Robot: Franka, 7 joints.
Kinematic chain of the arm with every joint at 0, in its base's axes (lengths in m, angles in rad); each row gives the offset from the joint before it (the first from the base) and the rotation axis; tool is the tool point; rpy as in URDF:
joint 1: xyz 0 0 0.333 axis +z
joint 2: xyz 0 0 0 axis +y
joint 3: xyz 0 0 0.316 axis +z
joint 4: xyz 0.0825 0 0 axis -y
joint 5: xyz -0.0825 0 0.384 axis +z
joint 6: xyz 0 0 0 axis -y
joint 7: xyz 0.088 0 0 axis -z
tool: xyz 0 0 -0.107 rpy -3.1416 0 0
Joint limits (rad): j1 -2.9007..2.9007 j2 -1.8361..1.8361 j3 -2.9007..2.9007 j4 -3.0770..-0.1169 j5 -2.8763..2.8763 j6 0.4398..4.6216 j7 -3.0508..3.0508
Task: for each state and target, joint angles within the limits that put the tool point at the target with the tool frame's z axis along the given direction. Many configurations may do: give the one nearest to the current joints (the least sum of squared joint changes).
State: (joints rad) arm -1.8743 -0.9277 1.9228 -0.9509 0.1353 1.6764 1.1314
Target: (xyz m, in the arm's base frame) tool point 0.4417 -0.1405 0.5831 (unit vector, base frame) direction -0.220 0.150 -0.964
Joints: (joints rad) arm -1.8189 -0.6660 1.0744 -1.8215 0.5222 1.2165 1.1314
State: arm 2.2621 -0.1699 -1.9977 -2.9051 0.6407 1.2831 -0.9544
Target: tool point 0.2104 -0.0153 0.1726 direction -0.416 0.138 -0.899
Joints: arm 2.0759 0.5345 -1.8297 -3.0770 0.8900 2.1864 -0.9544
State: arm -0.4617 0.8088 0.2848 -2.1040 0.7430 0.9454 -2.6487
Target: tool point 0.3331 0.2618 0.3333 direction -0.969 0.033 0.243
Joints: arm -0.1911 0.4015 0.6733 -2.0936 0.7203 0.8387 -2.6487
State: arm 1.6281 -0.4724 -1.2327 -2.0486 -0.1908 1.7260 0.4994
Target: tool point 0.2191 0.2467 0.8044 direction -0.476 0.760 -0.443
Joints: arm 1.9141 -0.9601 -0.5752 -1.9632 0.2597 1.9636 0.4994
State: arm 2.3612 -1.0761 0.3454 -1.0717 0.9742 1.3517 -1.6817
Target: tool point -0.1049 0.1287 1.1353 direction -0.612 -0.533 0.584
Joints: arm 2.6006 -0.3982 -0.2376 -0.9847 1.8246 2.0519 -1.6817
